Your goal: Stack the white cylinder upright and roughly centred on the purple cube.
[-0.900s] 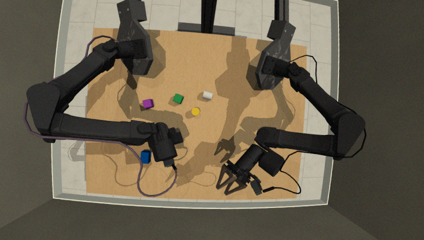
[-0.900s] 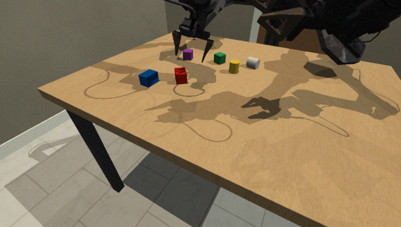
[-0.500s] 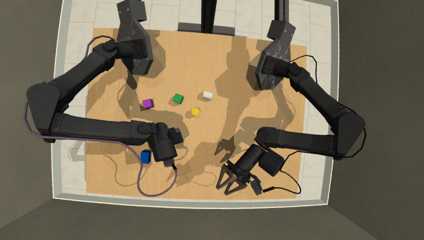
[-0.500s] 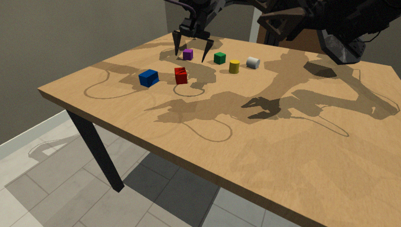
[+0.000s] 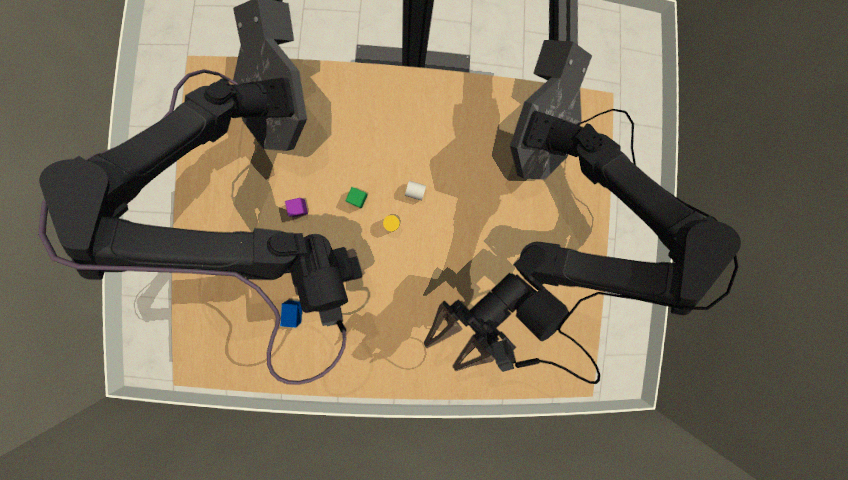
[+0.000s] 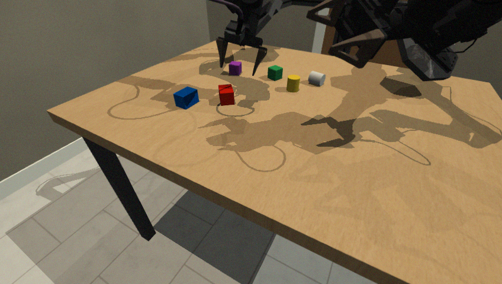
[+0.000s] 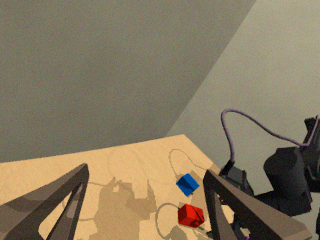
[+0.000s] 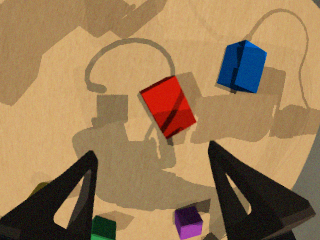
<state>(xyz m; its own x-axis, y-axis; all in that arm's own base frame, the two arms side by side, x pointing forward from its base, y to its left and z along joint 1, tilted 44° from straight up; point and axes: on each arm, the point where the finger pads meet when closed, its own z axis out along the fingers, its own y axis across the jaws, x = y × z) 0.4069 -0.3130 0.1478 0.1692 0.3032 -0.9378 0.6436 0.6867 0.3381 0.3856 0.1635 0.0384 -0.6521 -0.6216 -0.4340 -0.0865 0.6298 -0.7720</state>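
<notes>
Right now the white cylinder is 23 cm behind my right hand, 18 cm to the left of it and 7 cm below it. The rest, counted from my right hand: yellow cylinder (14 cm behind, 12 cm to the left, 7 cm below); red cube (3 cm ahead, 2 cm to the right, 7 cm below); blue cube (11 cm ahead, 11 cm to the right, 7 cm below).
</notes>
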